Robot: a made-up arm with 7 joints.
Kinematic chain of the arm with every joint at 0, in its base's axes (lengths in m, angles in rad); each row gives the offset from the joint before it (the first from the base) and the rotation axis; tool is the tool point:
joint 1: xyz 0 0 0.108 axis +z
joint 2: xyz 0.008 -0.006 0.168 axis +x
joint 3: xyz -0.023 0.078 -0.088 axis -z
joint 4: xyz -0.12 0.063 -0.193 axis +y
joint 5: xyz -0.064 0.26 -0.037 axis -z
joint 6: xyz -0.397 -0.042 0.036 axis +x
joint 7: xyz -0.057 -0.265 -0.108 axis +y
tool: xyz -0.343 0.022 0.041
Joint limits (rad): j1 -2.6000..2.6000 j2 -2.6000..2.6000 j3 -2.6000..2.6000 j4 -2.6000..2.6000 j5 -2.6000..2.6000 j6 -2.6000..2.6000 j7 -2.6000..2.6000
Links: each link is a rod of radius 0.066 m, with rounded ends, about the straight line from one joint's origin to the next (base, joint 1, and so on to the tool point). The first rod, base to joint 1, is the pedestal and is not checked.
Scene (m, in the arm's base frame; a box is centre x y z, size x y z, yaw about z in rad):
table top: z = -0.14
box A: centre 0.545 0.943 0.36 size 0.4 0.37 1 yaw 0.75
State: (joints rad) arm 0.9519 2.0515 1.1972 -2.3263 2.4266 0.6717 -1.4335
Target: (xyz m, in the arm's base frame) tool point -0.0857 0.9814 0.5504
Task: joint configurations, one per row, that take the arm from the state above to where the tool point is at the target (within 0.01 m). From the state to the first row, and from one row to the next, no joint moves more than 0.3 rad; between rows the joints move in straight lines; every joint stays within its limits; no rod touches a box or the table.
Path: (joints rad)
1: 0.9344 2.0353 0.9522 -2.2024 2.3553 0.6615 -1.6286
2: 0.9169 2.0192 0.7072 -2.0784 2.2840 0.6513 -1.8236
3: 0.8995 2.0030 0.4621 -1.9545 2.2127 0.6411 -2.0187
4: 0.8820 1.9868 0.2171 -1.8305 2.1414 0.6310 -2.2138
5: 1.0582 1.9642 0.4339 -1.8603 2.0846 0.5201 -1.9740
6: 1.2344 1.9416 0.6507 -1.8901 2.0277 0.4093 -1.7342
7: 1.4107 1.9190 0.8675 -1.9199 1.9708 0.2985 -1.4945
8: 1.5869 1.8963 1.0843 -1.9497 1.9140 0.1877 -1.2547

